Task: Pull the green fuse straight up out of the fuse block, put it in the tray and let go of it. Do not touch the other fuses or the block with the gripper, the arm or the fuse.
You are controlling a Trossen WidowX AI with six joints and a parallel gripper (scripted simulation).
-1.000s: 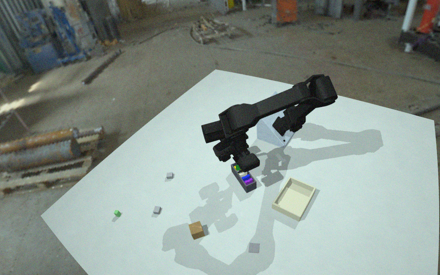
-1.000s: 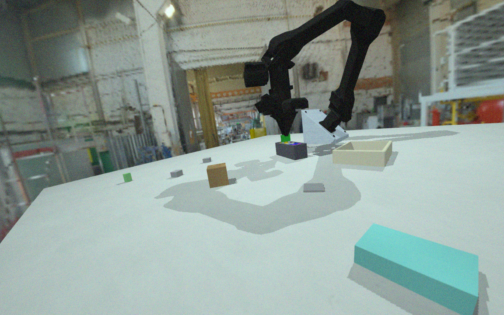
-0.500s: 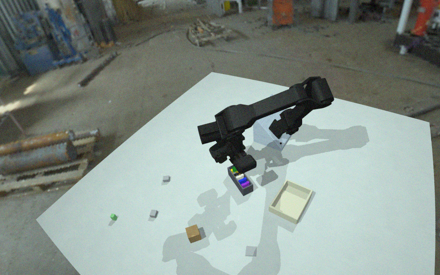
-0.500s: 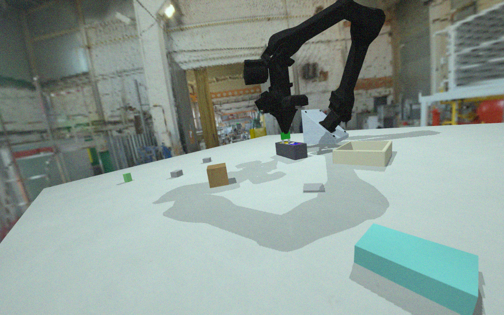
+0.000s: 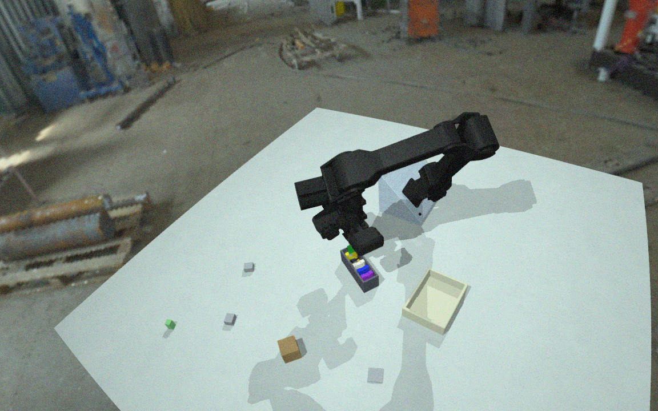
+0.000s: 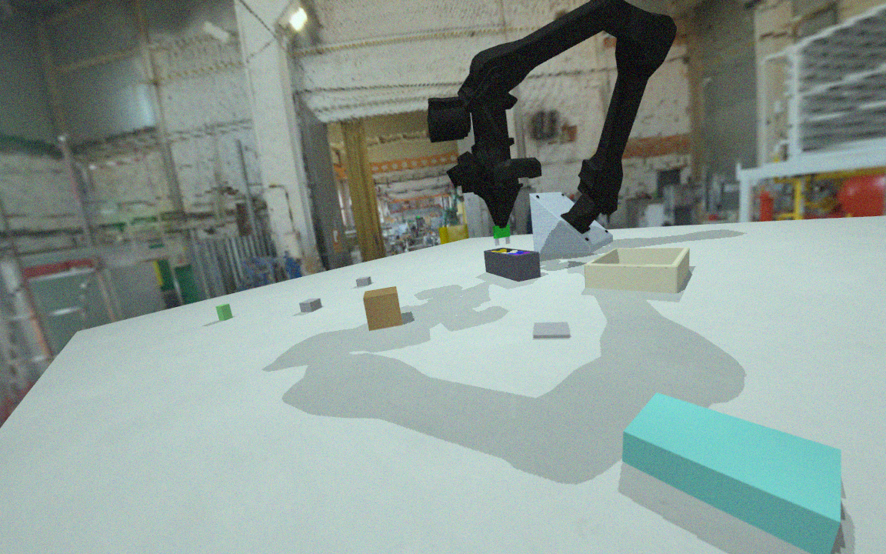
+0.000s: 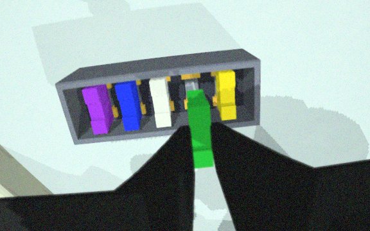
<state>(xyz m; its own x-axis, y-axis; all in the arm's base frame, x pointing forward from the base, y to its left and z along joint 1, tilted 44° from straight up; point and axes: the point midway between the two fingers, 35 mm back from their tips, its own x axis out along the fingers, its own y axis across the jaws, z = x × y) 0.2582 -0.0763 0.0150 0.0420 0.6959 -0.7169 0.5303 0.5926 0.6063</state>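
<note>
Now: the white fuse 6 cm below my gripper tip, 2 cm to the left of it and 1 cm ahead of it. From my gripper tip the other things lie so: blue fuse (6 cm below, 3 cm to the left, 2 cm ahead); yellow fuse (6 cm below, 2 cm to the right, 1 cm behind); green fuse (1 cm below).
</note>
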